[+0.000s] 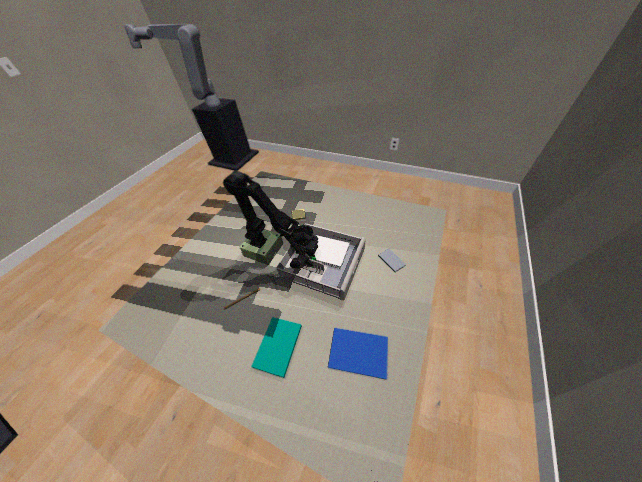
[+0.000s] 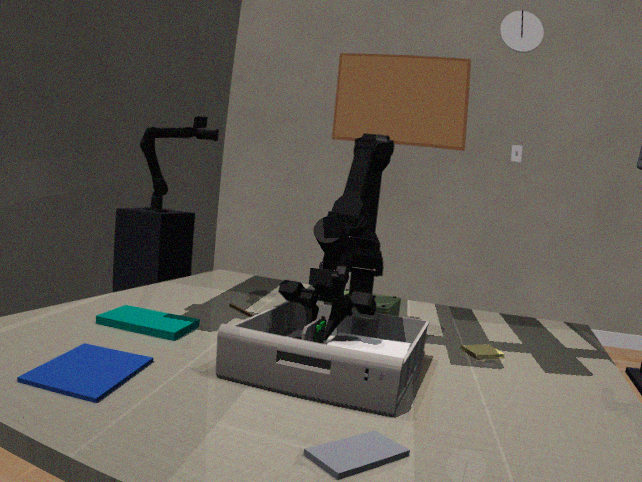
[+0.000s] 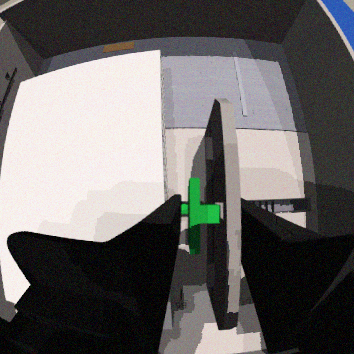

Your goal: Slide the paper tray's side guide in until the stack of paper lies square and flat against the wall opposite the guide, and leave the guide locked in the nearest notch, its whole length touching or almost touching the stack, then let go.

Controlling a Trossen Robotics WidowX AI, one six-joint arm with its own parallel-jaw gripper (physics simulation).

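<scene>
The grey paper tray stands on the mat. A white paper stack lies in it. The upright grey side guide stands beside the stack, with a strip of bare tray floor between them. A green latch sticks out of the guide towards the stack. My gripper reaches down into the tray. One finger touches the latch's tip and the other touches the guide's far face, so it is shut on the guide at the latch.
On the mat lie a teal slab, a blue slab, a grey slab, a yellow pad and a pencil. A second arm on a dark pedestal stands behind.
</scene>
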